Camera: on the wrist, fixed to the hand. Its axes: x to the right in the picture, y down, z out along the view.
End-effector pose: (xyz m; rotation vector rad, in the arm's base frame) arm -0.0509 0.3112 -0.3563 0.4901 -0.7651 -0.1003
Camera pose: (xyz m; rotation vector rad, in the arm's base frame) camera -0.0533 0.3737 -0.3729 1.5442 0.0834 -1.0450
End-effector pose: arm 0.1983 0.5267 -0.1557 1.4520 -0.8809 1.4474
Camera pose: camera 0.1399 0.5371 -0.1815 1.5381 0.8577 0.7923
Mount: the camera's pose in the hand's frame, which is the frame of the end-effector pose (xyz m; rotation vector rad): -0.0287 0.0478 -0.0329 0.6411 0.3962 -1.4010
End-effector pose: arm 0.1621 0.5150 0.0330 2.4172 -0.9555 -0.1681
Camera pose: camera 0.1220 0.5192 0.0836 -2.8545 -1.0502 -0.1541
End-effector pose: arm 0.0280 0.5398 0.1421 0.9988 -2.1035 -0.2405
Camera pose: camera 0.0352 0.5977 0.1702 2.5205 -0.7908 -0.0089
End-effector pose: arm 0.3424 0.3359 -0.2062 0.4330 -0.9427 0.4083
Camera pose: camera 0.3252 0.3891 -0.2388 1.3948 0.0501 -0.5115
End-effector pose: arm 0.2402 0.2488 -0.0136 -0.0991 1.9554 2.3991
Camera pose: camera 0.2659 0.2071 0.0287 -1.3934 1.6412 0.8618
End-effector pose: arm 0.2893 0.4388 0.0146 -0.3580 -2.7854 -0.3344
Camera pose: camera 0.3381 0.4691 0.0444 1.6107 -2.0897 0.2125
